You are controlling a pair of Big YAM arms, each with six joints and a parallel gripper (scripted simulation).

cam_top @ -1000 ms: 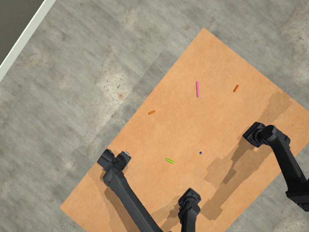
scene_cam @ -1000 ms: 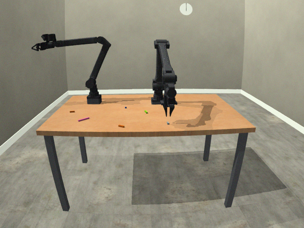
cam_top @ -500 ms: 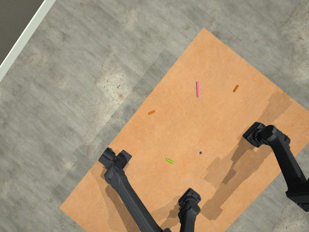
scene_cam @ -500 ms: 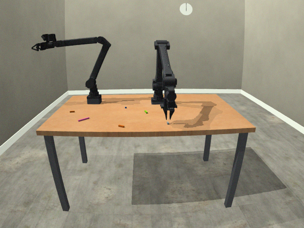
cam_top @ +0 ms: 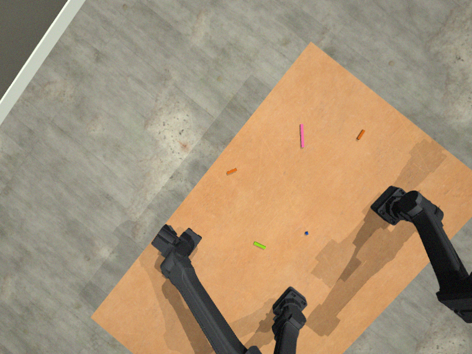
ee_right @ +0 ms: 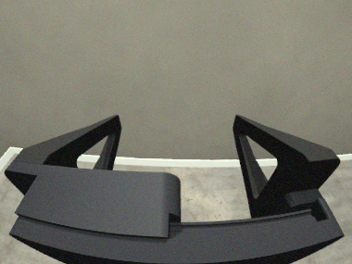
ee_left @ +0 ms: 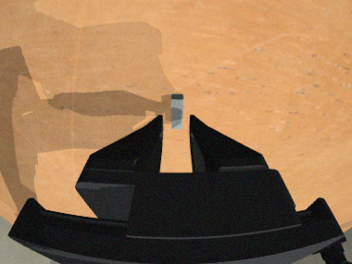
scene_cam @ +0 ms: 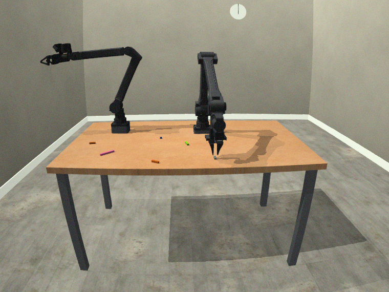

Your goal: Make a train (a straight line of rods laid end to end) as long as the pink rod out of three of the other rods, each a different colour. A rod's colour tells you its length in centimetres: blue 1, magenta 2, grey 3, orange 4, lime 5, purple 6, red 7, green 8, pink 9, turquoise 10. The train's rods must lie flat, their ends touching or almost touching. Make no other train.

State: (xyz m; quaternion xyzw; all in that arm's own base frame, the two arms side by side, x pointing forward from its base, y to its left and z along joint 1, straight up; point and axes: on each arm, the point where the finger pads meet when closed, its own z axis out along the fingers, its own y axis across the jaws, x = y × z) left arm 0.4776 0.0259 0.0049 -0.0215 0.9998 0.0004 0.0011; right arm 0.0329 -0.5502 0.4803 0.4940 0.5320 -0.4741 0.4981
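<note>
My left gripper is now 2 cm above the grey rod. The rest, counted from my left hand: pink rod: 59 cm to the right, 5 cm behind, 2 cm below; lime rod: 23 cm behind, 15 cm to the right, 2 cm below; blue rod: 33 cm behind, 32 cm to the right, 2 cm below.
</note>
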